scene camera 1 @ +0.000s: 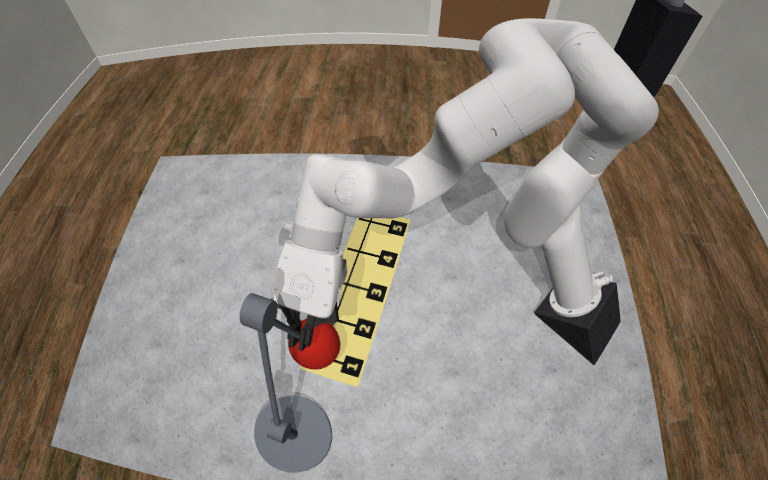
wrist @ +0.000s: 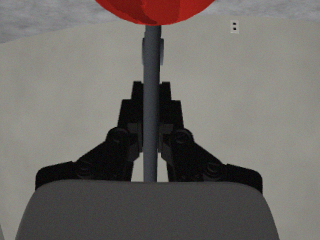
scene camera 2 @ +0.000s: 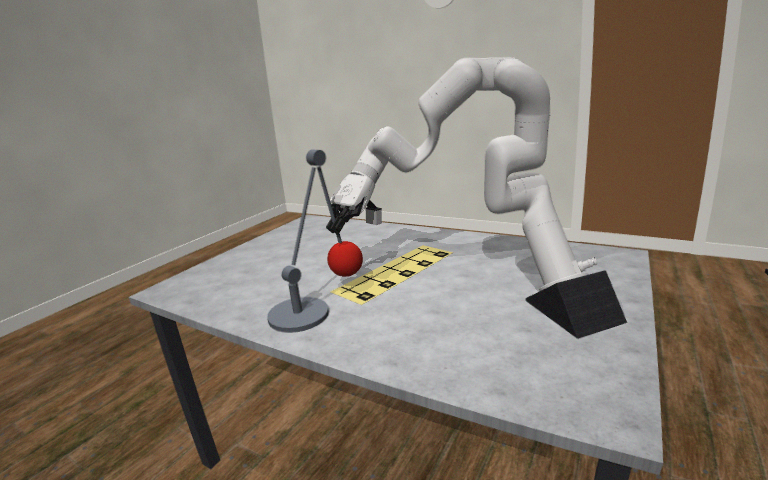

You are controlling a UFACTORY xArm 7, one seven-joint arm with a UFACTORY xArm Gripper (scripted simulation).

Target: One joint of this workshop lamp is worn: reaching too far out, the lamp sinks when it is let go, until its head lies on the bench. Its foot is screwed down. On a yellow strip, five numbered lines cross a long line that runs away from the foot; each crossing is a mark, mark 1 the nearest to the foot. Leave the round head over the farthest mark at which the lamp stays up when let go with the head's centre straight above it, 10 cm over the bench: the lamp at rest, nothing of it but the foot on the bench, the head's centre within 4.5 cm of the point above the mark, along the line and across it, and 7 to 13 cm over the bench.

Labels:
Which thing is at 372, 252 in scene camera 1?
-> A yellow strip.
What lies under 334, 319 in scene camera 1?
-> My gripper.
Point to a yellow strip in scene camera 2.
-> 361, 290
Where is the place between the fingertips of my gripper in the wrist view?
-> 151, 97

